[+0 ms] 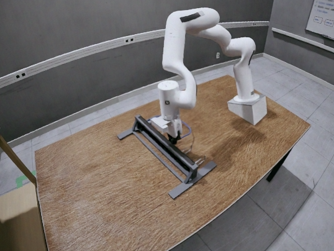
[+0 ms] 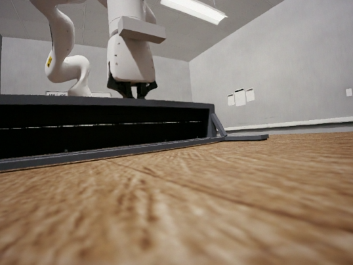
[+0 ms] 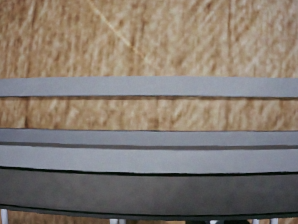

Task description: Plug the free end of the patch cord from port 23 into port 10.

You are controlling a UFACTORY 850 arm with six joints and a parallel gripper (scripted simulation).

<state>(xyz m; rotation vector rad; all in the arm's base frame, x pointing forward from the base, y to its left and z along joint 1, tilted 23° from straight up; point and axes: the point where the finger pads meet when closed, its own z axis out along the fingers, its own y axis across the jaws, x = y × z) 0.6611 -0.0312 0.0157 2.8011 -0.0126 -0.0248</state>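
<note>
Now: hand 2 cm short of the plug and 1 cm above it.
</note>
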